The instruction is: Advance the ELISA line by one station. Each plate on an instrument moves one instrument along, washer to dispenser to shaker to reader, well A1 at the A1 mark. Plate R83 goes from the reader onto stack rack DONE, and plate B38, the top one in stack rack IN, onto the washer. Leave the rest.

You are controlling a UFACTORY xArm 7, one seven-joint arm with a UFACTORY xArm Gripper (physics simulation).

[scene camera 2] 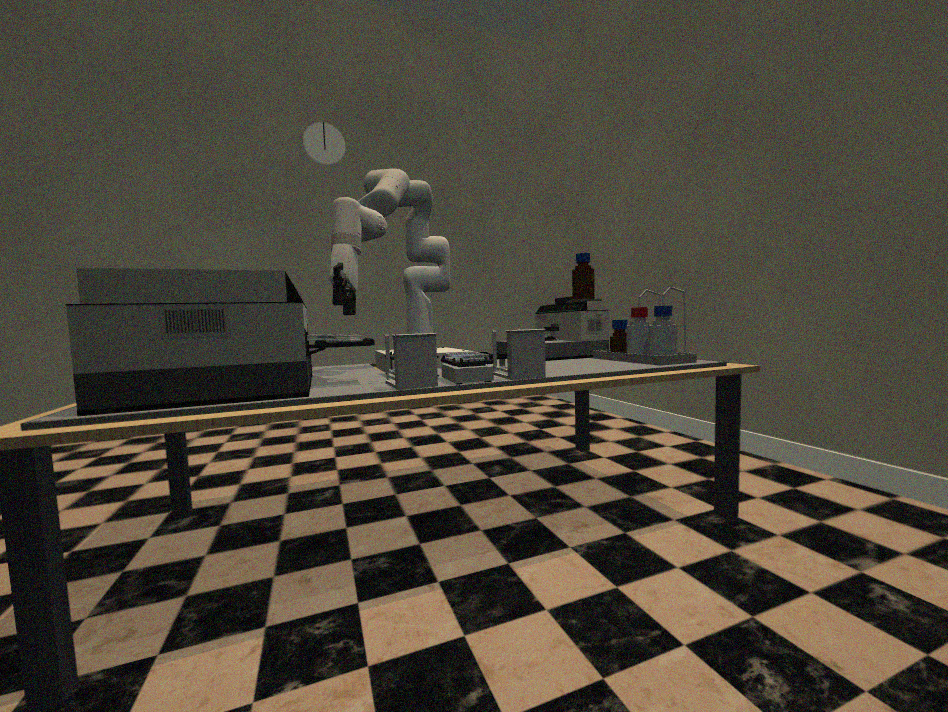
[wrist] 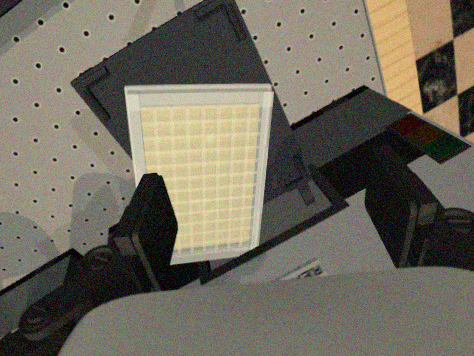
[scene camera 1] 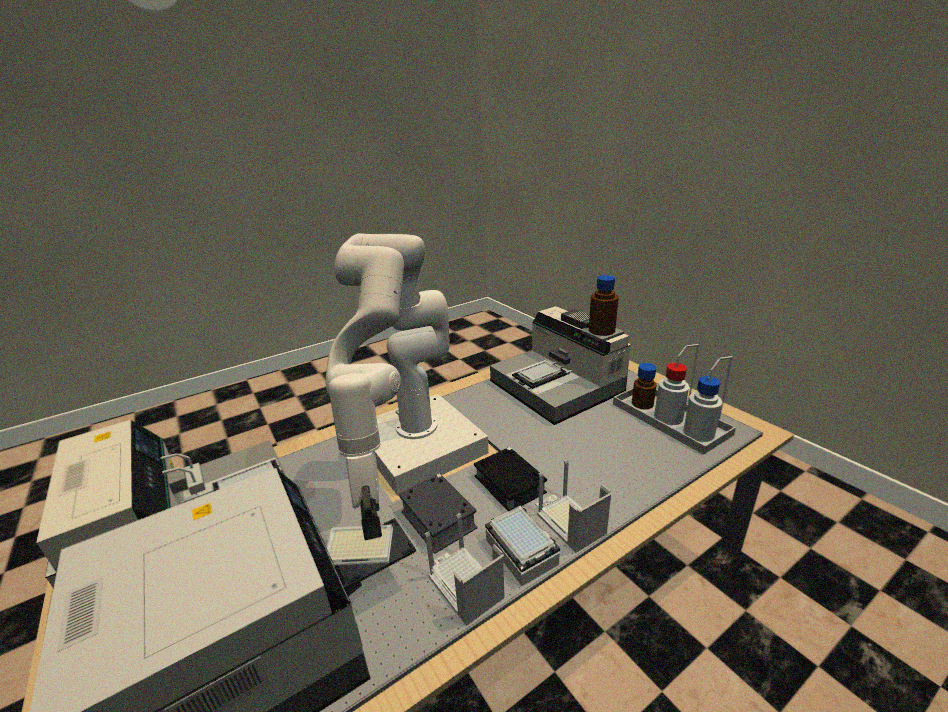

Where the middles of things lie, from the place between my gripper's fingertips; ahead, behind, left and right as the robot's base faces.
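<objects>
Distances are counted from my hand: black plate nest [scene camera 1: 401,547] 8 cm below, 2 cm behind, 2 cm to the right; blue-tinted plate [scene camera 1: 521,534] 13 cm below, 15 cm ahead, 27 cm to the left.
</objects>
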